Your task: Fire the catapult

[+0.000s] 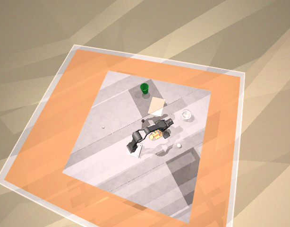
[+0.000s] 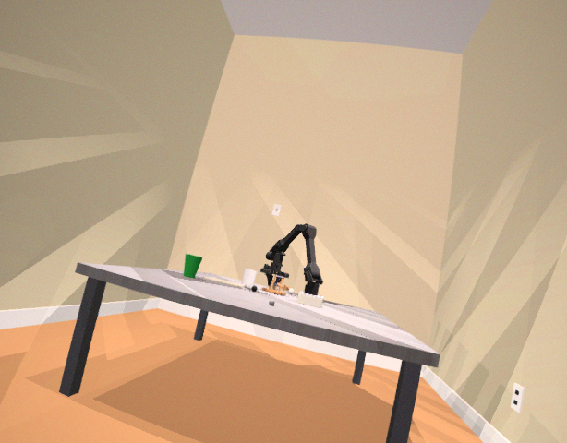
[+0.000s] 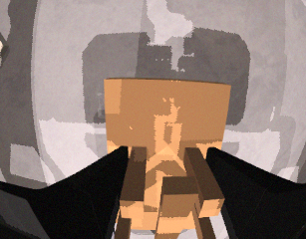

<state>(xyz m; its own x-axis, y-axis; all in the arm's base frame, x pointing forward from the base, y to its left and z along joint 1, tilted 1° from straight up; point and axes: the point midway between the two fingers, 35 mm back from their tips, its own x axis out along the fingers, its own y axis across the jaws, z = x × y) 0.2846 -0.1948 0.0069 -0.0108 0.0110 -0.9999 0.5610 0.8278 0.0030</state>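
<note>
The dark ball lies 23 cm to the left of my gripper tip, 2 cm below it and 2 cm ahead of it. From my gripper tip the other things lie so: wooden catapult: 5 cm to the left, 5 cm behind, 2 cm above; then white ball: 21 cm to the right, 7 cm behind, 1 cm below; then white mug: 23 cm ahead, 16 cm to the right.
</note>
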